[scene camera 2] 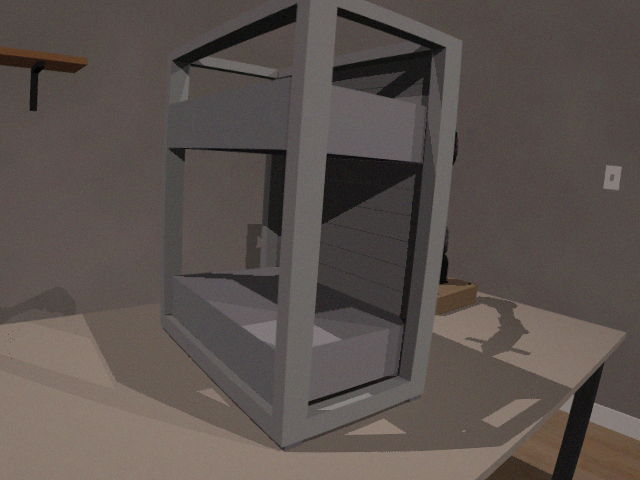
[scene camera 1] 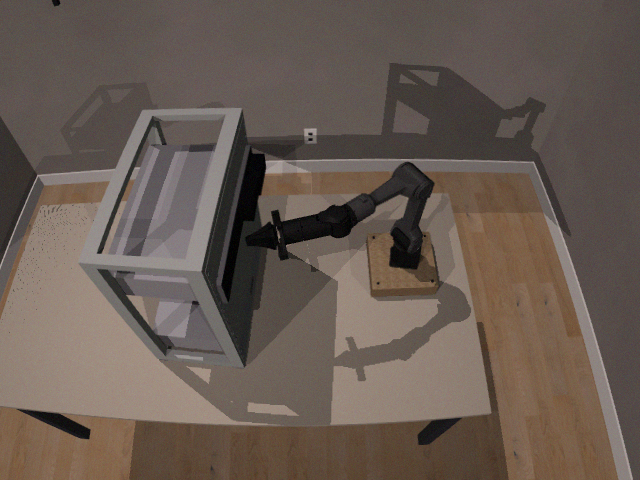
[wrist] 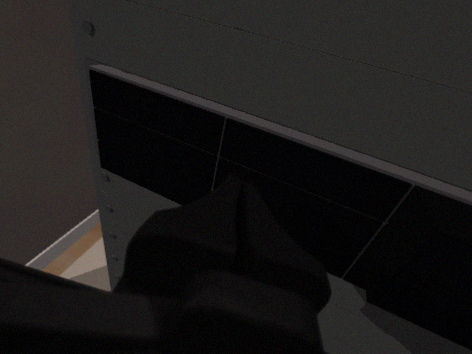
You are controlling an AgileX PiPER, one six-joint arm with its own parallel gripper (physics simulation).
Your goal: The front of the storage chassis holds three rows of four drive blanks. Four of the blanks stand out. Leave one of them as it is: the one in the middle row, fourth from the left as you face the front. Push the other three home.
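The storage chassis (scene camera 1: 214, 191) (scene camera 2: 309, 206) (wrist: 280, 90) stands upright, its dark front facing the arm. Its black drive blanks (wrist: 155, 132) show in the wrist view, split by thin pale lines. At the right end, a black block of blanks (scene camera 1: 254, 188) (wrist: 430, 250) stands out from the front; single blanks in it cannot be told apart. My gripper (scene camera 1: 248, 239) (wrist: 236, 190) is shut and empty. Its tips point at the second column from the left, near the line to the first column, and hide part of the lower rows. Contact cannot be made out.
The arm's wooden base (scene camera 1: 385, 286) (scene camera 2: 454, 295) stands on the table (scene camera 1: 413, 356) (scene camera 2: 155, 439) in front of the chassis. The room wall (scene camera 1: 341, 93) runs behind the table. A wall shelf (scene camera 2: 62, 60) shows at the left in the second scene view.
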